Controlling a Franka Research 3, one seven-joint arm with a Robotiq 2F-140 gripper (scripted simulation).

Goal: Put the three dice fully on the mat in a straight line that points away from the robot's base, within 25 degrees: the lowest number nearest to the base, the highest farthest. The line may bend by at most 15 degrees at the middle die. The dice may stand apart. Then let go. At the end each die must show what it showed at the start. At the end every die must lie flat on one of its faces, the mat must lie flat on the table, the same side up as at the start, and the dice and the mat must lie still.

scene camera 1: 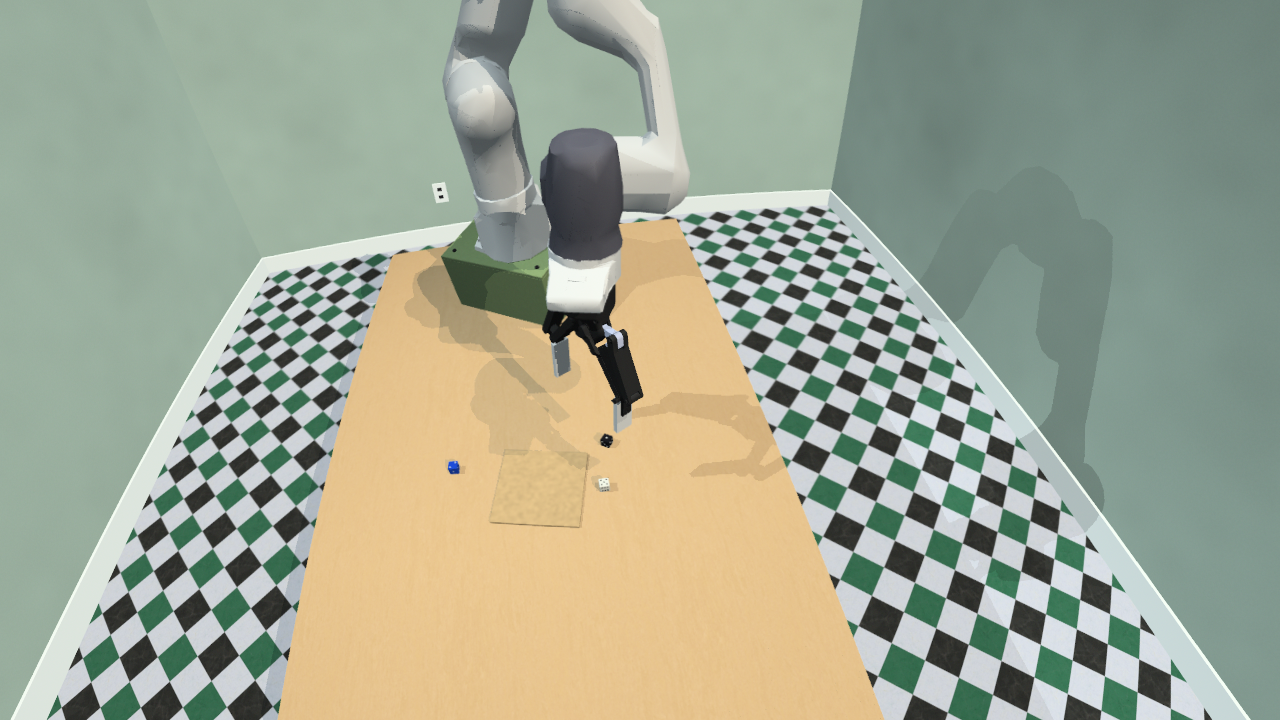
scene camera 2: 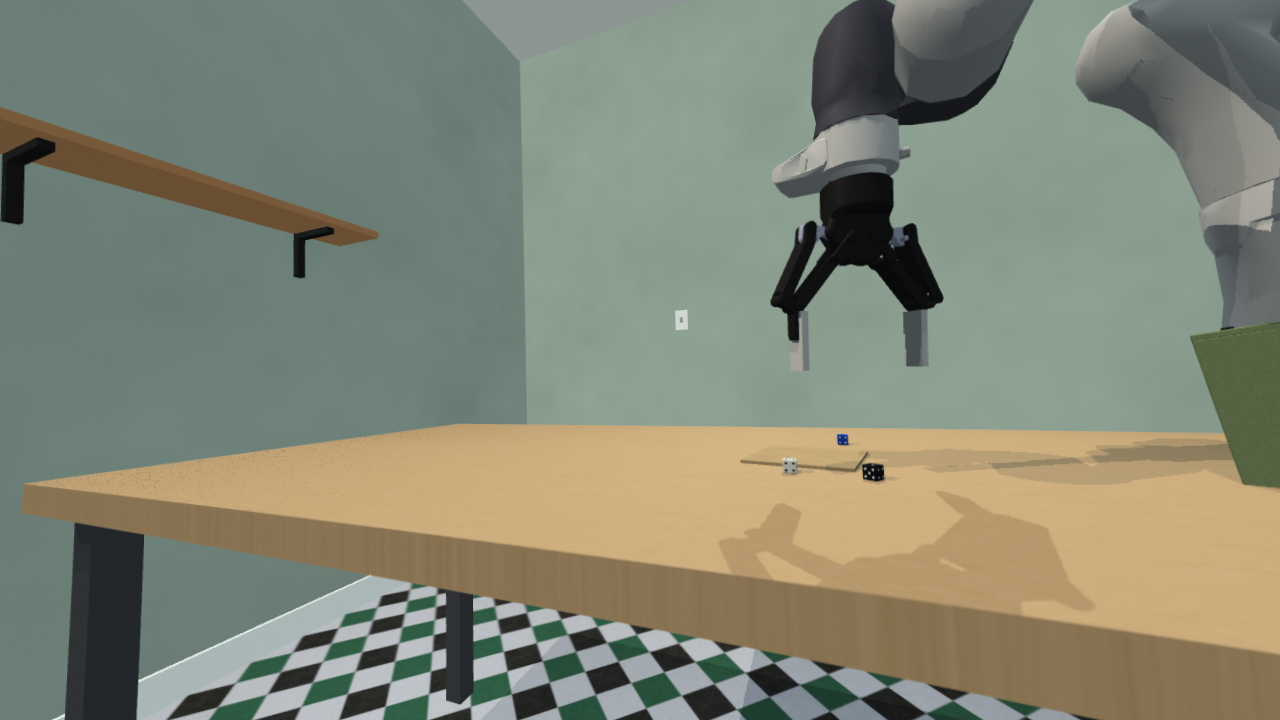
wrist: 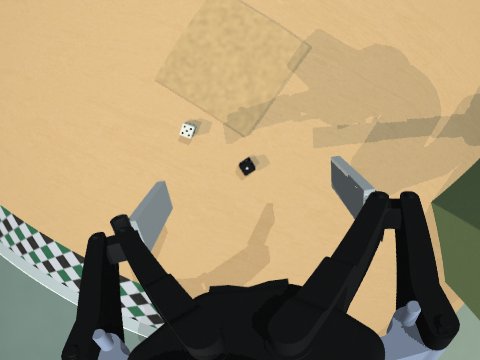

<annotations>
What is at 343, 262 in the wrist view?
My gripper.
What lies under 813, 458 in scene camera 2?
A tan mat.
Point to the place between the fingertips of my gripper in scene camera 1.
At 590, 398
</annotations>
